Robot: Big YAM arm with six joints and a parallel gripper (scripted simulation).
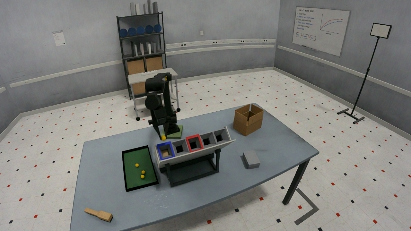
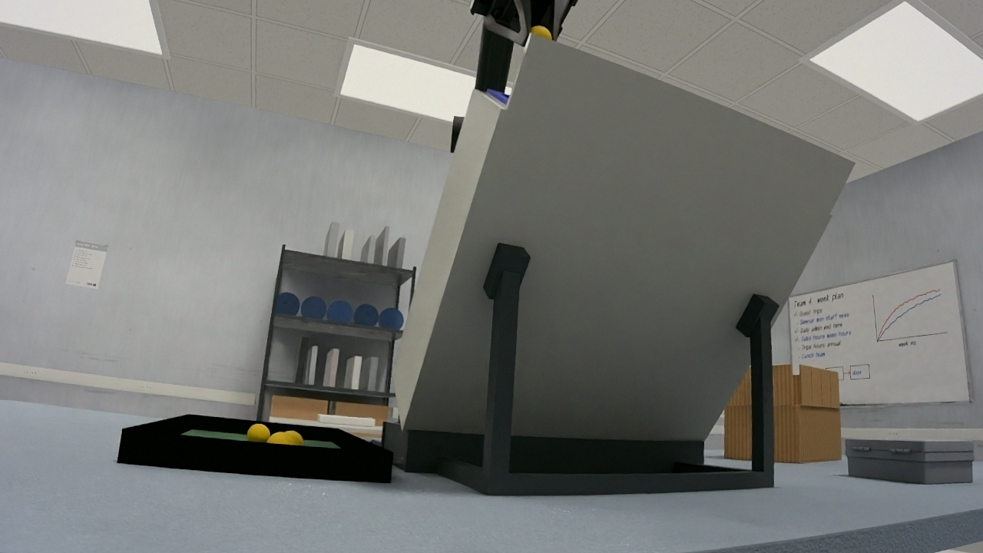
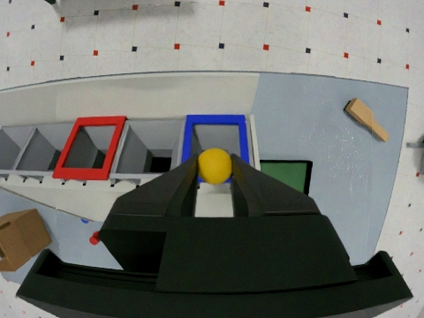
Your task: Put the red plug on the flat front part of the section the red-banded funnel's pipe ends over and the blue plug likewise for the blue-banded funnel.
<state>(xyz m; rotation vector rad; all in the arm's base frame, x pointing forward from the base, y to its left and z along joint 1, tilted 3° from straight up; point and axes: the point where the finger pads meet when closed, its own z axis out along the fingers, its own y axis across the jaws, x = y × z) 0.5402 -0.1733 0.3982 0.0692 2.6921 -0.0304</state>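
The blue band lies 1 cm ahead of my hand and 8 cm below it. Also, from my hand: cover 13 cm behind, 16 cm to the left, 19 cm below; green tray 27 cm behind, 17 cm to the right, 39 cm below; red band 1 cm ahead, 15 cm to the left, 8 cm below.
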